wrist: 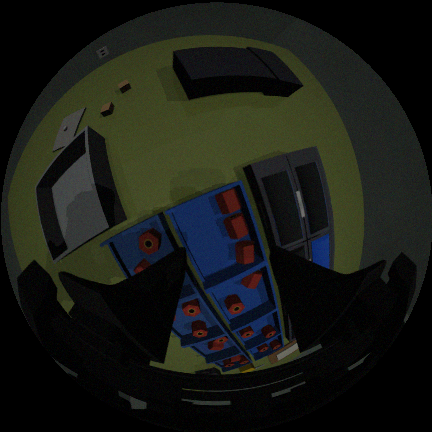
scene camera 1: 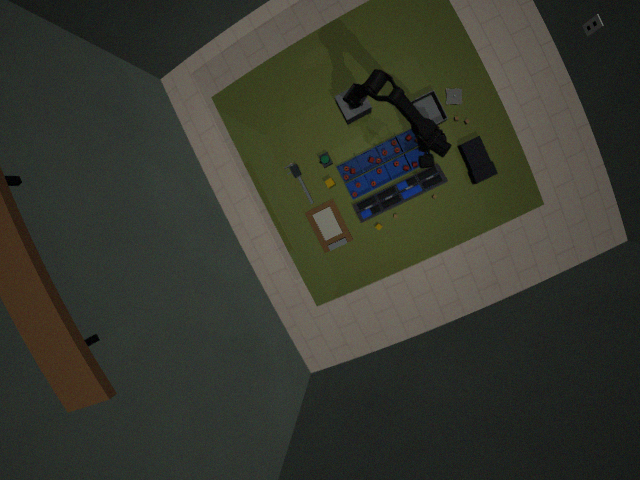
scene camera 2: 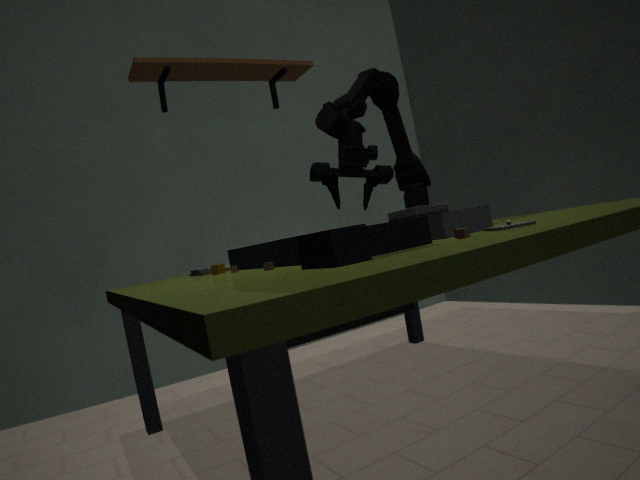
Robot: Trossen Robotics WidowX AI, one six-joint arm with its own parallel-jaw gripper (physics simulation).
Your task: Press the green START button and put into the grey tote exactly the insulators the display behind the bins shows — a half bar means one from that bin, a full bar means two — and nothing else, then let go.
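Frame: origin at the arm's base, x up, y back, z right, level; metres.
Seen in the pictures: gripper, fingertip midpoint: (wrist: 229,253) (scene camera 1: 424,152) (scene camera 2: 352,209); arm's base at its link origin: (scene camera 1: 354,101) (scene camera 2: 418,207).
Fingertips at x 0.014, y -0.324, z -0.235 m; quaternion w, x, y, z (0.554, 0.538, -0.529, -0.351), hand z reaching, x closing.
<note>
Offsets run from my fingertips to a thing's top centre. "spot": to the spot under its first point.
My gripper (scene camera 2: 352,208) (wrist: 229,253) is open and empty, raised above the blue bins (scene camera 1: 364,189) (wrist: 200,225). The bin ahead of the fingers in the wrist view holds three red insulators, including one at its far end {spot: dz -0.027, dx -0.069, dy -0.026 m} (wrist: 228,201). Another insulator {dz -0.003, dx -0.068, dy +0.072 m} (wrist: 149,242) lies in the neighbouring row. The grey tote {dz -0.085, dx -0.044, dy +0.186 m} (scene camera 1: 428,109) (wrist: 75,200) stands beside the bins, and no insulator shows in it. The dark display (scene camera 1: 382,196) (wrist: 267,165) shows blue areas in its leftmost and third sections in scene camera 1; exact bar lengths are hard to read. The green START button {dz +0.452, dx -0.057, dy +0.114 m} (scene camera 1: 324,159) is at the bins' other end.
A dark block {dz -0.250, dx -0.042, dy -0.100 m} (scene camera 1: 477,160) (wrist: 220,75) lies beyond the display's end. A grey plate {spot: dz -0.231, dx -0.085, dy +0.224 m} (scene camera 1: 453,96) (wrist: 70,127) and two small cubes, one {dz -0.215, dx -0.081, dy +0.119 m} (scene camera 1: 455,118) (wrist: 107,109) nearer, lie by the tote. A yellow cube {dz +0.463, dx -0.059, dy -0.004 m} (scene camera 1: 329,182), a tool {spot: dz +0.595, dx -0.094, dy +0.009 m} (scene camera 1: 305,188) and a brown-framed board {dz +0.535, dx -0.080, dy -0.213 m} (scene camera 1: 317,229) lie left.
</note>
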